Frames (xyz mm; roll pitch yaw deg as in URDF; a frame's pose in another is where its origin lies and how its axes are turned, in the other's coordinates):
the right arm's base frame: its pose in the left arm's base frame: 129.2 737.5 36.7 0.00 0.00 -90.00
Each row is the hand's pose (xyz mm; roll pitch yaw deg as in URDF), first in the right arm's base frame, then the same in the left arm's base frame.
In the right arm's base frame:
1: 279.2 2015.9 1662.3 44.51 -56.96 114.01
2: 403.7 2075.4 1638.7 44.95 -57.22 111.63
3: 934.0 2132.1 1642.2 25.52 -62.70 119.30
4: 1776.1 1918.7 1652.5 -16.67 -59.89 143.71
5: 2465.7 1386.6 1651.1 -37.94 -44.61 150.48
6: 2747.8 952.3 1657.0 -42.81 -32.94 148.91
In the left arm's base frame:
1: 2145.1 458.3 1699.0 44.51 -56.96 24.01
2: 2204.6 333.8 1675.4 44.95 -57.22 21.63
3: 2261.3 -196.5 1678.9 25.52 -62.70 29.30
4: 2047.9 -1038.6 1689.2 -16.67 -59.89 53.71
5: 1515.8 -1728.2 1687.8 -37.94 -44.61 60.48
6: 1081.5 -2010.3 1693.7 -42.81 -32.94 58.91

